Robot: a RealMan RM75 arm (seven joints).
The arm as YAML. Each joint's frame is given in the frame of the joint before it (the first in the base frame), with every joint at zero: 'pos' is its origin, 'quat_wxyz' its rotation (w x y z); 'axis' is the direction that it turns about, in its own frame. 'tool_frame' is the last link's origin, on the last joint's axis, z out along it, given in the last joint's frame.
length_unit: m
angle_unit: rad
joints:
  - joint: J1
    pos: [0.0, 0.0, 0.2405]
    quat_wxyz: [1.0, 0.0, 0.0, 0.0]
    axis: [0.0, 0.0, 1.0]
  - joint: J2
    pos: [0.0, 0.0, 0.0]
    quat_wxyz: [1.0, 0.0, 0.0, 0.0]
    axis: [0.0, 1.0, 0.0]
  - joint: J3
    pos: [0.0, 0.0, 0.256]
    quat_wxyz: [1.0, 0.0, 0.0, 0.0]
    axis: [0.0, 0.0, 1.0]
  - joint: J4
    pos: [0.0, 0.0, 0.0]
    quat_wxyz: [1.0, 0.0, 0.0, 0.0]
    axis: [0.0, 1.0, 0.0]
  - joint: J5
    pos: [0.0, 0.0, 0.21]
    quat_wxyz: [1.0, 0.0, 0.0, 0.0]
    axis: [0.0, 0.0, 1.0]
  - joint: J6
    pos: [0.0, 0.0, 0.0]
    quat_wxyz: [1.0, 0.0, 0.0, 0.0]
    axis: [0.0, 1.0, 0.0]
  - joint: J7
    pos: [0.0, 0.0, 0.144]
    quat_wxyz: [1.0, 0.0, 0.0, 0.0]
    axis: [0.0, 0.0, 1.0]
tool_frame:
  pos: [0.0, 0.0, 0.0]
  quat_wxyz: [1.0, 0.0, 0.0, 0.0]
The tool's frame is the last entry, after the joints.
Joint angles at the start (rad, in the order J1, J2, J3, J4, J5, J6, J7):
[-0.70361, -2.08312, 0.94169, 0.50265, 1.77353, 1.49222, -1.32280]
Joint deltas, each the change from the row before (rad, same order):
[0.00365, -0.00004, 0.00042, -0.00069, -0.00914, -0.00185, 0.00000]
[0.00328, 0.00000, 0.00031, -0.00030, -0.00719, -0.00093, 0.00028]
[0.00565, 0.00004, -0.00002, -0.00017, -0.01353, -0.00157, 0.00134]
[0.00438, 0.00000, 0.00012, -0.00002, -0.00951, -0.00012, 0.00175]
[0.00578, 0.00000, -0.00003, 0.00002, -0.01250, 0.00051, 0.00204]
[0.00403, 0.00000, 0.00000, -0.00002, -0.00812, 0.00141, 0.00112]
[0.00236, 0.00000, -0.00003, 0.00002, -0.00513, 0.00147, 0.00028]
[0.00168, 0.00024, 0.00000, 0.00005, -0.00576, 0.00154, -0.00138]
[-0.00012, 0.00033, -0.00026, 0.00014, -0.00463, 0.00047, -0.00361]
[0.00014, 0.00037, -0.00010, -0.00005, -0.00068, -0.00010, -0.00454]
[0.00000, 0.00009, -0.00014, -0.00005, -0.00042, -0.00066, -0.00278]
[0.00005, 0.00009, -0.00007, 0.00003, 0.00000, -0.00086, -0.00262]
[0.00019, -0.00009, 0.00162, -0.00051, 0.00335, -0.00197, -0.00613]
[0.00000, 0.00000, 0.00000, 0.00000, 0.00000, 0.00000, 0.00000]
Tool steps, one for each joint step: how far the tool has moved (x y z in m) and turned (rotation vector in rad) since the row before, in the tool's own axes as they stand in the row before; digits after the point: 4 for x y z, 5 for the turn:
[-0.0002, -0.0002, -0.0007, 0.00557, 0.00801, -0.00441]
[-0.0002, -0.0001, -0.0007, 0.00420, 0.00642, -0.00328]
[-0.0001, -0.0003, -0.0013, 0.00801, 0.01254, -0.00460]
[-0.0001, 0.0000, -0.0010, 0.00487, 0.00895, -0.00264]
[-0.0001, 0.0000, -0.0013, 0.00598, 0.01205, -0.00370]
[-0.0001, 0.0002, -0.0009, 0.00302, 0.00806, -0.00283]
[0.0000, 0.0002, -0.0006, 0.00128, 0.00527, -0.00202]
[0.0004, 0.0001, -0.0005, 0.00112, 0.00577, -0.00301]
[0.0008, -0.0002, -0.0001, 0.00104, 0.00461, -0.00360]
[0.0001, -0.0001, -0.0002, 0.00066, 0.00050, -0.00457]
[0.0000, -0.0001, 0.0000, 0.00089, 0.00030, -0.00283]
[0.0000, -0.0001, -0.0001, 0.00098, -0.00020, -0.00259]
[-0.0009, 0.0001, 0.0002, 0.00003, -0.00488, -0.00635]
[0.0000, 0.0000, 0.0000, 0.00000, 0.00000, 0.00000]

